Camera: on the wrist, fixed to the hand. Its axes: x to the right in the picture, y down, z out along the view.
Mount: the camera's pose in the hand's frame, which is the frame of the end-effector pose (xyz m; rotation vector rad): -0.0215 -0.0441 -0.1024 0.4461 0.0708 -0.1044
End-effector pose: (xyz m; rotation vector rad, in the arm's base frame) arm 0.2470 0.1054 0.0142 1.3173 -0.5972 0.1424
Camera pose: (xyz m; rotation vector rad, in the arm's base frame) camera 0.2814 0.1945 -0.0473 1.7639 -0.4483 0.2454
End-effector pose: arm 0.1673 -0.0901 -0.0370 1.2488 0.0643 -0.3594
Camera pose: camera 0.1488 -0.0012 -0.1052 1.7040 0.1145 -0.4345
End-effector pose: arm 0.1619 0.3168 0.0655 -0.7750 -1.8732 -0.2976
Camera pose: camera 0.2143 0.2209 0.0965 -0.3594 -1.8240 0.0317
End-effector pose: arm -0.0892 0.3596 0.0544 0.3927 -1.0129 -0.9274
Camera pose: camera -0.0270 0.3391 -0.0384 0.8526 -1.1411 -0.7693
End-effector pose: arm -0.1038 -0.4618 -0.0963 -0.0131 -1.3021 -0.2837
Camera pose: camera -0.0213 -0.5173 -0.1510 0.4401 -1.2737 -0.0766
